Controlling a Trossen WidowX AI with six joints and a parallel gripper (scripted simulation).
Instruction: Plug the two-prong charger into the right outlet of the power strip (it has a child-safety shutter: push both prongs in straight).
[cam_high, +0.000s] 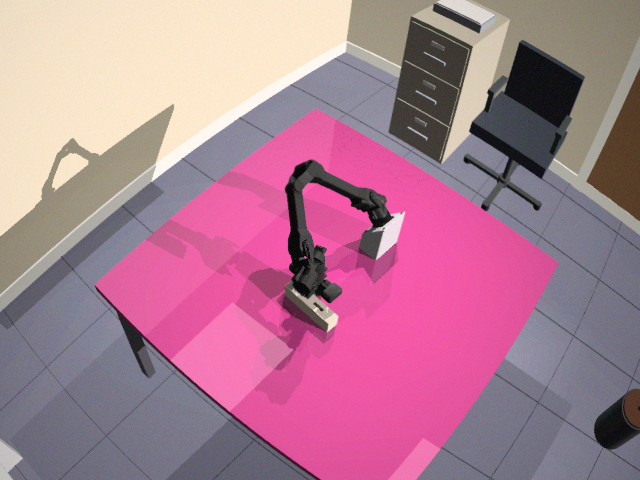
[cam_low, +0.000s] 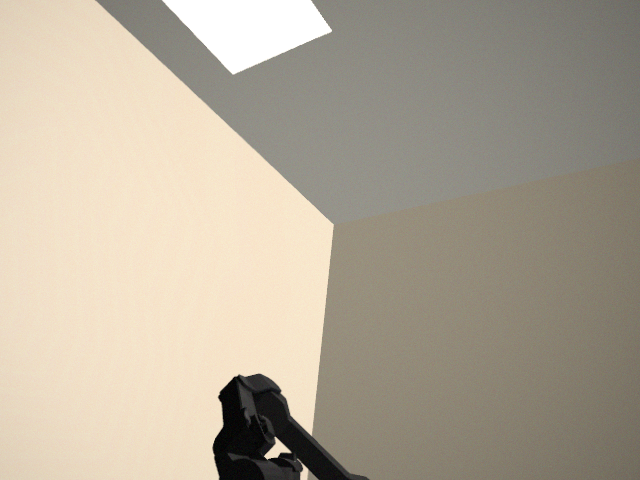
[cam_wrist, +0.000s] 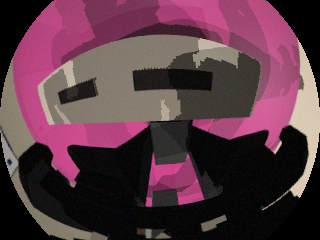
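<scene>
The dark grey charger lies 2 cm ahead of my gripper tip and 1 cm above it.
</scene>
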